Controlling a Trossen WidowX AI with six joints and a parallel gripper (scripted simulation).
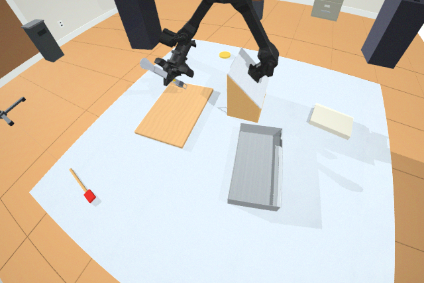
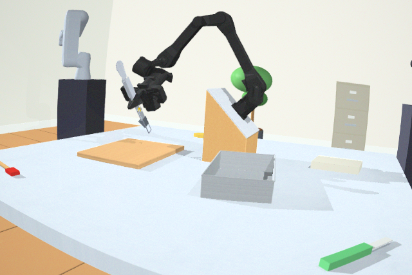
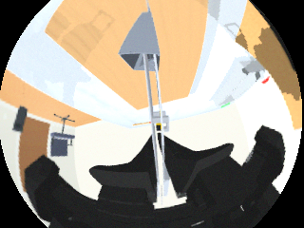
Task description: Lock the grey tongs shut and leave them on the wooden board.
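The wooden board lies 140 mm below my gripper tip, 20 mm to the left of it and 10 mm behind it. Round my gripper tip: grey roasting tin (420 mm to the left, 190 mm ahead, 120 mm below); cream block (710 mm to the left, 140 mm below, 100 mm behind).
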